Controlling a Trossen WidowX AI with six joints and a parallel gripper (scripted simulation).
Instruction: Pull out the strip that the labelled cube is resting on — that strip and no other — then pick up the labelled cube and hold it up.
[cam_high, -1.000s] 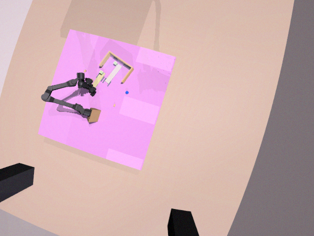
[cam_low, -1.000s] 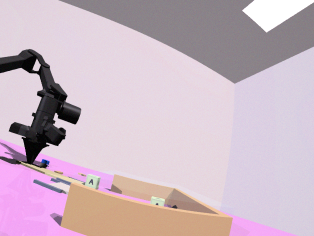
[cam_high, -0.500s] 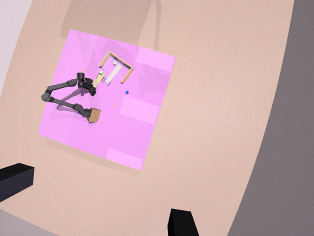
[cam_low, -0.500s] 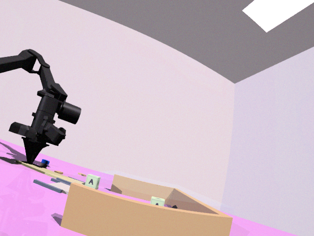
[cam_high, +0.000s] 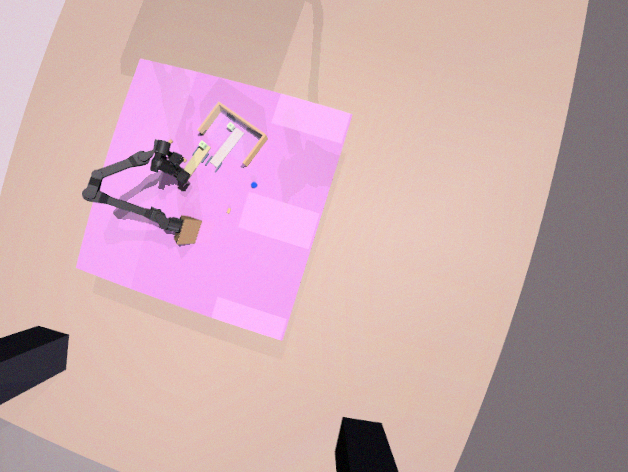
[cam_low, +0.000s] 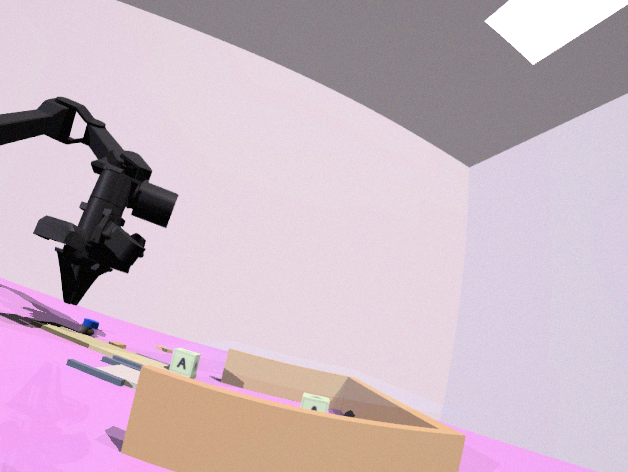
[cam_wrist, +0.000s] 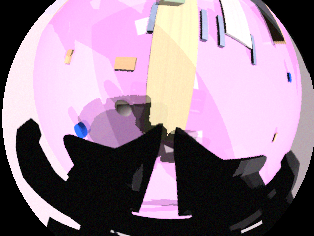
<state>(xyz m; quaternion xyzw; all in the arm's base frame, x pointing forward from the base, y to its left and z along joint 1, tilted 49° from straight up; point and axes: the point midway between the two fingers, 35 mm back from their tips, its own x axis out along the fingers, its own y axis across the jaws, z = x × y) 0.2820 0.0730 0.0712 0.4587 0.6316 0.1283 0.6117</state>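
Right now the cream strip is 80 mm ahead of my gripper tip, 40 mm below it and 30 mm to the right of it.
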